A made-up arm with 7 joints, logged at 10 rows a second.
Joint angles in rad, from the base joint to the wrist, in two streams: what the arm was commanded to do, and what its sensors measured. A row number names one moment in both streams.
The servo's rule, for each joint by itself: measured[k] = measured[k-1] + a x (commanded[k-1-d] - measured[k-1]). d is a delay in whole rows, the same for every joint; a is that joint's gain. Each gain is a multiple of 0.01, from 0.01 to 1. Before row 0 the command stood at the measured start. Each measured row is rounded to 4 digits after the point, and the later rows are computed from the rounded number. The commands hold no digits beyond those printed.
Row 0, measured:
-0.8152, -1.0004, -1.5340, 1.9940, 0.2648, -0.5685, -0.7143
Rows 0 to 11, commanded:
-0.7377, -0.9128, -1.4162, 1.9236, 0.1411, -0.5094, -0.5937
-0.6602, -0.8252, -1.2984, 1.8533, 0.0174, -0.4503, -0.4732
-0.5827, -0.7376, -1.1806, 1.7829, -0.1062, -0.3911, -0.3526
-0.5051, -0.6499, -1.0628, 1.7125, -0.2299, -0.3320, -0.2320
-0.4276, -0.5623, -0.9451, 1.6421, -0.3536, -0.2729, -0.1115
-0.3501, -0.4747, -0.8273, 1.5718, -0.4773, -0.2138, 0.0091
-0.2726, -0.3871, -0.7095, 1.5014, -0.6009, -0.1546, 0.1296
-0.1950, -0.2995, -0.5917, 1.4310, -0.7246, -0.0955, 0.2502
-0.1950, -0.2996, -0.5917, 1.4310, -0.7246, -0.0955, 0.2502
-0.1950, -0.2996, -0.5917, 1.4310, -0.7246, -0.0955, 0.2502
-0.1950, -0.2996, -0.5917, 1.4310, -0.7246, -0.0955, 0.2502
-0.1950, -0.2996, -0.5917, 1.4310, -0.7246, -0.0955, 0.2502
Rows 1 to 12, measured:
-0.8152, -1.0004, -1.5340, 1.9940, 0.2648, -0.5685, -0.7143
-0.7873, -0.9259, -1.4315, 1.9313, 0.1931, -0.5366, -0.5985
-0.7415, -0.8403, -1.3157, 1.8619, 0.0912, -0.4900, -0.4782
-0.6843, -0.7530, -1.1982, 1.7916, -0.0233, -0.4366, -0.3576
-0.6198, -0.6654, -1.0804, 1.7212, -0.1431, -0.3801, -0.2370
-0.5506, -0.5778, -0.9627, 1.6508, -0.2652, -0.3222, -0.1165
-0.4784, -0.4902, -0.8449, 1.5805, -0.3882, -0.2637, 0.0041
-0.4043, -0.4026, -0.7271, 1.5101, -0.5116, -0.2048, 0.1246
-0.3290, -0.3150, -0.6093, 1.4397, -0.6351, -0.1458, 0.2452
-0.2808, -0.3019, -0.5940, 1.4320, -0.6870, -0.1186, 0.2500
-0.2499, -0.2999, -0.5920, 1.4311, -0.7088, -0.1061, 0.2502
-0.2301, -0.2996, -0.5917, 1.4310, -0.7180, -0.1004, 0.2502
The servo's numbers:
d 1
a 0.36 0.85 0.87 0.89 0.58 0.54 0.96

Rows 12 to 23, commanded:
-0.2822, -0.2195, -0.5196, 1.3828, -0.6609, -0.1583, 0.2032
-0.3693, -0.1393, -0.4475, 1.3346, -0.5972, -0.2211, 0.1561
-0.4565, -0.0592, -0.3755, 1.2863, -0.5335, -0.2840, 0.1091
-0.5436, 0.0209, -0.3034, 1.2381, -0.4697, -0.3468, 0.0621
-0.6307, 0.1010, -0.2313, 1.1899, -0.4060, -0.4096, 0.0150
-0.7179, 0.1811, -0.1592, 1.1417, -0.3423, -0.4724, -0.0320
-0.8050, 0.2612, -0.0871, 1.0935, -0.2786, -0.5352, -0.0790
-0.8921, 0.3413, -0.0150, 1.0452, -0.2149, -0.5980, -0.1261
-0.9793, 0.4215, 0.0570, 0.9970, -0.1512, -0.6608, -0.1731
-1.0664, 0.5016, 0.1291, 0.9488, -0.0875, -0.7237, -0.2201
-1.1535, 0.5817, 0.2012, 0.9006, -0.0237, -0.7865, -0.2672
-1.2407, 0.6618, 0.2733, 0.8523, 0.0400, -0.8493, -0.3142
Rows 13 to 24, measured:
-0.2175, -0.2996, -0.5917, 1.4310, -0.7218, -0.0978, 0.2502
-0.2408, -0.2315, -0.5290, 1.3881, -0.6865, -0.1305, 0.2051
-0.2871, -0.1531, -0.4581, 1.3405, -0.6347, -0.1794, 0.1581
-0.3481, -0.0733, -0.3862, 1.2923, -0.5760, -0.2359, 0.1111
-0.4185, 0.0068, -0.3142, 1.2441, -0.5143, -0.2958, 0.0641
-0.4949, 0.0869, -0.2421, 1.1959, -0.4515, -0.3573, 0.0170
-0.5752, 0.1670, -0.1700, 1.1477, -0.3882, -0.4195, -0.0300
-0.6579, 0.2471, -0.0979, 1.0995, -0.3246, -0.4820, -0.0770
-0.7422, 0.3272, -0.0258, 1.0512, -0.2610, -0.5446, -0.1241
-0.8276, 0.4074, 0.0462, 1.0030, -0.1973, -0.6073, -0.1711
-0.9136, 0.4875, 0.1183, 0.9548, -0.1336, -0.6702, -0.2181
-1.0000, 0.5676, 0.1904, 0.9066, -0.0699, -0.7330, -0.2652

